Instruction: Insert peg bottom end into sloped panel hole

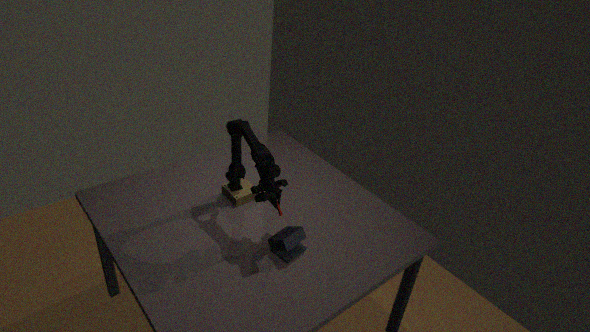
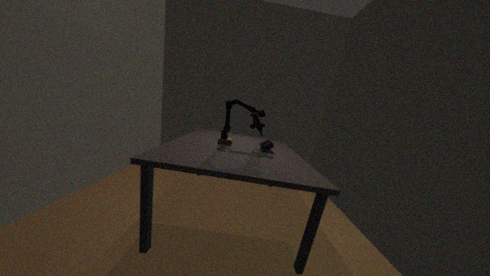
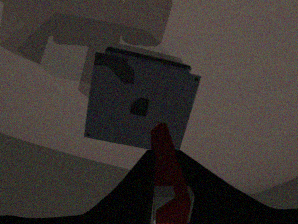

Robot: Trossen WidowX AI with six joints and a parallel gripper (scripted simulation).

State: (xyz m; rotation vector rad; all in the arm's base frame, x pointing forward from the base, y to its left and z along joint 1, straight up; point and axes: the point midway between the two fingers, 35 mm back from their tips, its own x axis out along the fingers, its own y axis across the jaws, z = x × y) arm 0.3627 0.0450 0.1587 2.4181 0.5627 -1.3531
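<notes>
Right now the sloped panel is 8 cm ahead of my gripper tip, 1 cm to the left of it and 12 cm below it. Round my gripper tip: red peg: 1 cm behind, 2 cm above.
</notes>
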